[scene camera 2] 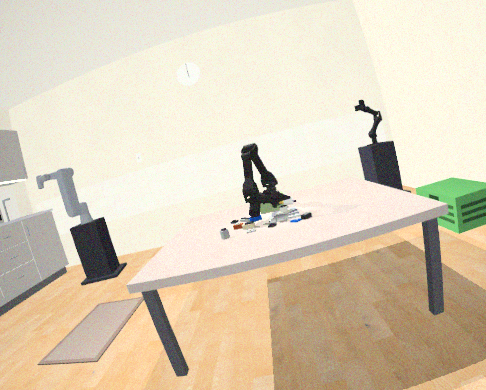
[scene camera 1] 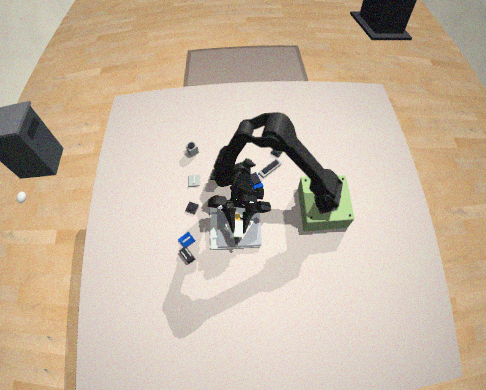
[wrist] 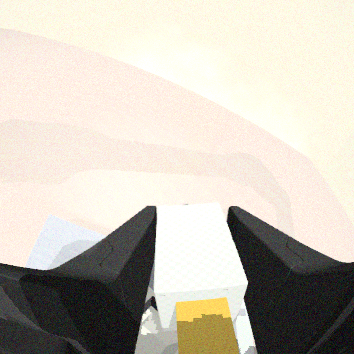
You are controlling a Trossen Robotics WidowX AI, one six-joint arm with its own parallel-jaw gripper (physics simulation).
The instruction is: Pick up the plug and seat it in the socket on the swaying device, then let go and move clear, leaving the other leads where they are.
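Observation:
My gripper (scene camera 1: 236, 234) (scene camera 2: 289, 201) (wrist: 192, 214) is shut on the white plug (scene camera 1: 239, 228) (wrist: 200, 250), one black finger on each side. A yellow part joins the plug's near end in the wrist view. The plug sits slightly skewed between the fingers. The pale grey device (scene camera 1: 254, 240) (scene camera 2: 284, 216) (wrist: 47, 242) lies under the gripper, and the plug is over it in scene camera 1. The plug's front tip and the socket are hidden, so I cannot tell whether they touch.
Left of the device lie a blue piece (scene camera 1: 186, 239), a black piece (scene camera 1: 186, 255), a dark square (scene camera 1: 192, 207), a white block (scene camera 1: 194, 180) and a grey cylinder (scene camera 1: 192, 149) (scene camera 2: 224, 233). A dark bar (scene camera 1: 270, 168) lies behind. The arm stands by a green block (scene camera 1: 327, 220).

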